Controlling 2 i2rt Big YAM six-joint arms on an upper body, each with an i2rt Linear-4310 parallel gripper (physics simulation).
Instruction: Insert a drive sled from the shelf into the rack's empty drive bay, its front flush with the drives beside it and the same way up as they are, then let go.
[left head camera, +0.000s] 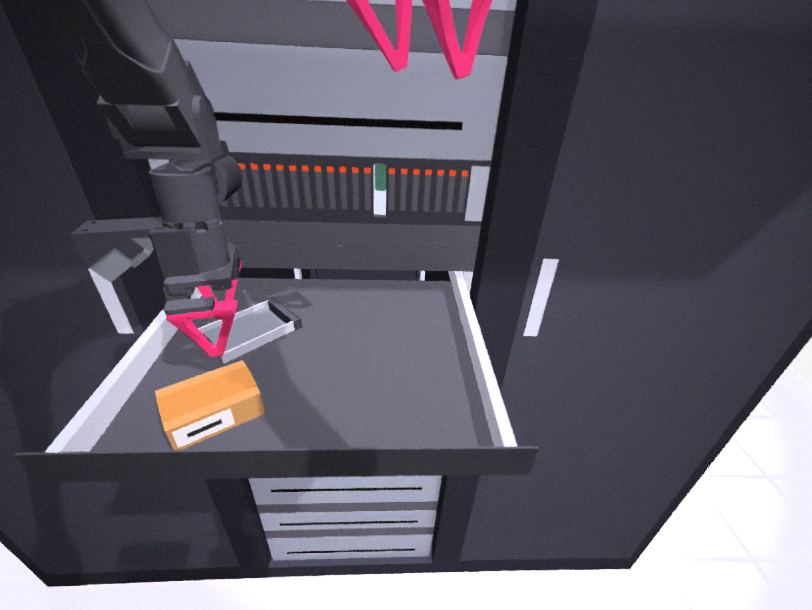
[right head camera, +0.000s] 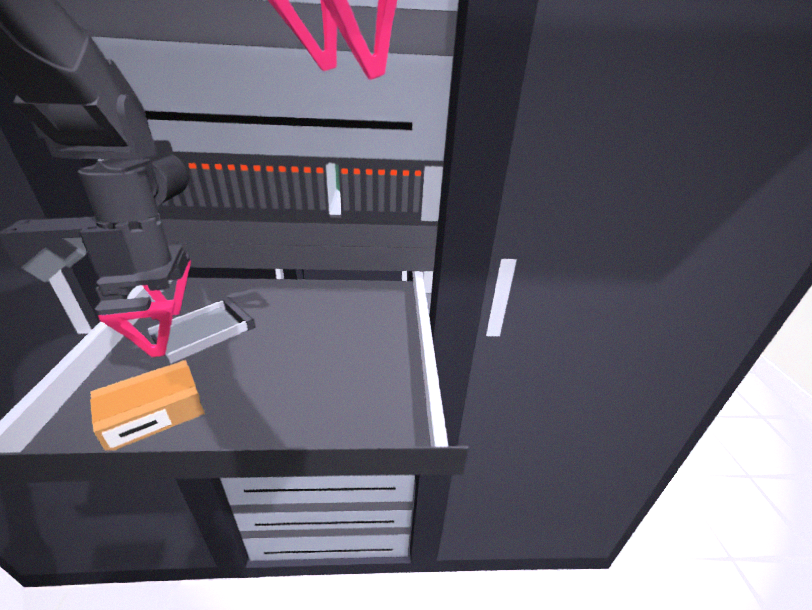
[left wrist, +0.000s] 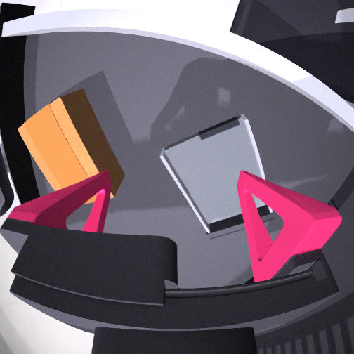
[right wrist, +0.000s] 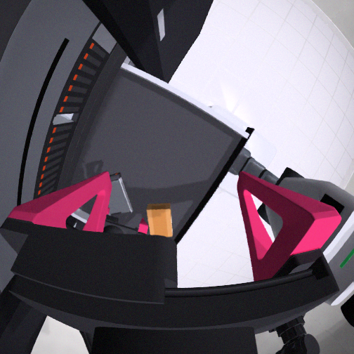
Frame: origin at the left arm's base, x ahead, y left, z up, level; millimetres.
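Where they show: left gripper, fingertip midpoint: (left head camera: 220, 333) (right head camera: 166, 333); right gripper, fingertip midpoint: (left head camera: 428, 73) (right head camera: 351, 73).
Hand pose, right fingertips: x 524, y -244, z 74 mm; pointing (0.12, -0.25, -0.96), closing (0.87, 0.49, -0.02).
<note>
After its pixels a point has its place.
A drive sled (left head camera: 256, 325) @(x 589, y -21, z -259 mm) (right head camera: 203, 331) @(x 575, y -18, z -259 mm) (left wrist: 215, 170) (right wrist: 120, 195), a shallow grey tray with pale side rails and a dark end, lies flat on the pulled-out shelf (left head camera: 393, 367) @(x 509, y -220, z -266 mm) (right head camera: 341, 367) @(x 509, y -220, z -266 mm) (right wrist: 150, 135), turned at an angle. My left gripper (left head camera: 219, 328) @(x 530, y 3, z -227 mm) (right head camera: 162, 328) @(x 530, y 3, z -227 mm) (left wrist: 174, 177) is open above the sled's left part in the head views. In the left wrist view one finger overlaps the sled's edge and the other is well beside it. The empty bay (left head camera: 380, 193) (right head camera: 334, 190) (right wrist: 63, 119) shows pale and green inside the row of upright drives (left head camera: 315, 190) @(x 705, y -104, z -95 mm). My right gripper (left head camera: 430, 70) @(x 524, y -244, z 74 mm) (right head camera: 351, 72) @(x 524, y -244, z 74 mm) (right wrist: 173, 178) is open, high in front of the rack.
An orange box (left head camera: 210, 393) @(x 431, y -19, z -232 mm) (right head camera: 145, 397) @(x 425, y -20, z -232 mm) (left wrist: 65, 145) (right wrist: 160, 220) lies on the shelf near its front left in the head views. White side rails (left head camera: 482, 367) @(x 476, y -330, z -235 mm) (right head camera: 429, 367) @(x 475, y -333, z -234 mm) and a dark front lip (left head camera: 367, 462) @(x 355, y -192, z -248 mm) (right head camera: 328, 462) @(x 355, y -223, z -249 mm) edge the shelf. Dark cabinet doors flank the rack.
</note>
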